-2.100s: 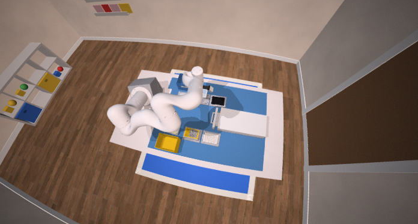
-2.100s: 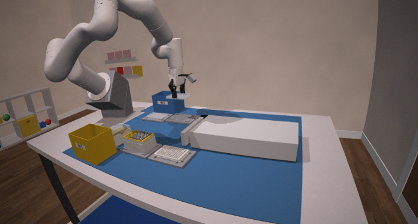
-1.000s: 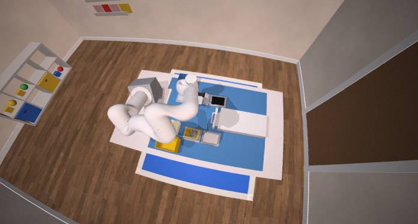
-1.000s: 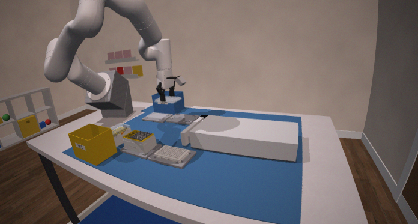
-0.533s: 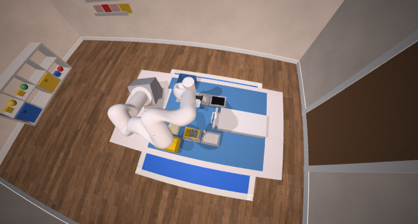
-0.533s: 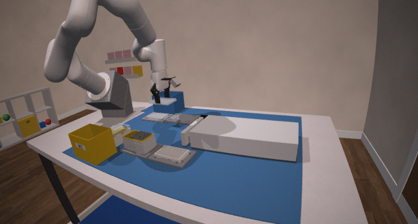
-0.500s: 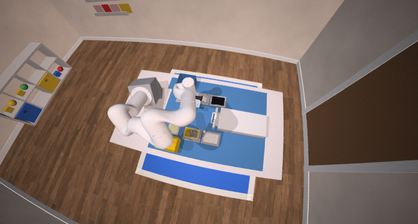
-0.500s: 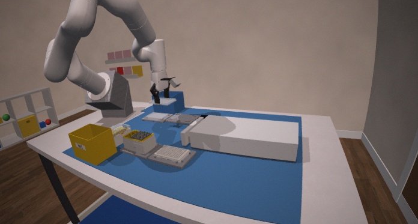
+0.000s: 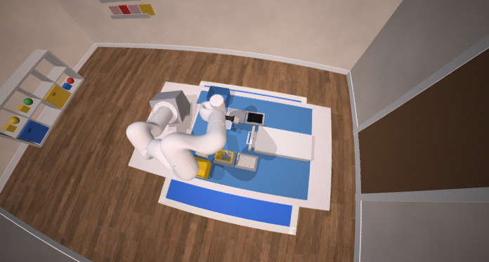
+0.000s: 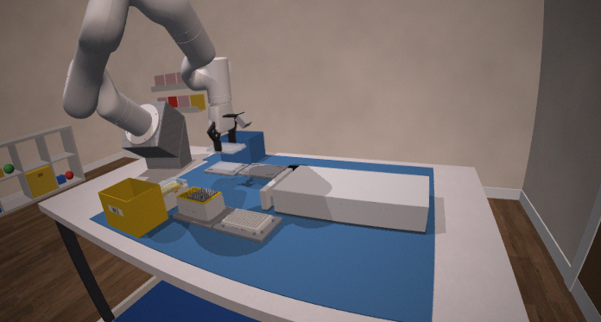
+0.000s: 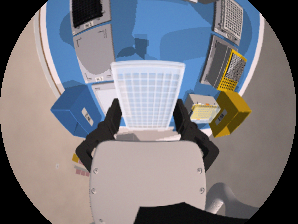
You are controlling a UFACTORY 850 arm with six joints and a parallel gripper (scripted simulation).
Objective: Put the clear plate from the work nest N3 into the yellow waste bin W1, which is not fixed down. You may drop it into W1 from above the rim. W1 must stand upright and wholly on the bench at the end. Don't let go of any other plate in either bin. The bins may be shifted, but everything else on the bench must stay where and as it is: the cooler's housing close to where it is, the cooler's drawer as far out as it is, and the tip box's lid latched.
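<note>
Now: the yellow bin 170 mm behind my hand, 350 mm to the right of it and 120 mm below it. The rest, counted from my hand: black plate (240 mm ahead, 130 mm to the left, 140 mm below); yellow-topped tip box (20 mm ahead, 240 mm to the right, 100 mm below); white plate (10 mm below).
</note>
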